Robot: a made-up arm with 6 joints.
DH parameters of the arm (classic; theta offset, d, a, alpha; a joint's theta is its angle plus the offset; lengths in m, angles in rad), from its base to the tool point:
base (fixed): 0.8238 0 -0.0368 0
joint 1: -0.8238 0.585 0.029 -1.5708
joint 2: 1.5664 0 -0.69 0
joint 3: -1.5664 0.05 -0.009 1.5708
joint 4: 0 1.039 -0.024 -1.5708
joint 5: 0 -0.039 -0.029 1.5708
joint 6: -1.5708 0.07 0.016 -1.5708
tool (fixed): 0 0.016 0 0
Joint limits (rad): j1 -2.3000..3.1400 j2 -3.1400..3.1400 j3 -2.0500..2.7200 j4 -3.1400..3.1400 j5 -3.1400..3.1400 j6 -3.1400..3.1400
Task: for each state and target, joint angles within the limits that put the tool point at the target. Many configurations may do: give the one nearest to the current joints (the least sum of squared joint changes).
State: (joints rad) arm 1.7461 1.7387 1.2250 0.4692 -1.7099 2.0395
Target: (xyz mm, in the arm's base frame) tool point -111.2 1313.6 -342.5
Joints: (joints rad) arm 1.6396 1.7663 0.7851 0.4443 -1.5925 2.0084
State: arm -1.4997 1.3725 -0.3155 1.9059 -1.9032 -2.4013
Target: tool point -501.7 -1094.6 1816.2
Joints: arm -1.9652 0.8574 -0.2433 1.9034 -1.4977 -2.4021
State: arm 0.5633 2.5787 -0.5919 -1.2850 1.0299 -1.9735
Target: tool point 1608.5 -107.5 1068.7
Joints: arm -0.0660 1.7781 -0.7510 -1.2736 1.0151 -1.9743
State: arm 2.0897 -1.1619 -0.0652 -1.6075 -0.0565 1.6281
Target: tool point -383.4 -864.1 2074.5
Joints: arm 1.2765 -0.8182 0.4451 -1.6467 -0.1507 1.6526
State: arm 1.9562 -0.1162 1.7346 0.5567 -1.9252 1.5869
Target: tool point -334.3 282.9 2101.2
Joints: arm 2.3744 -0.2239 0.8939 0.4298 -1.7689 1.5718
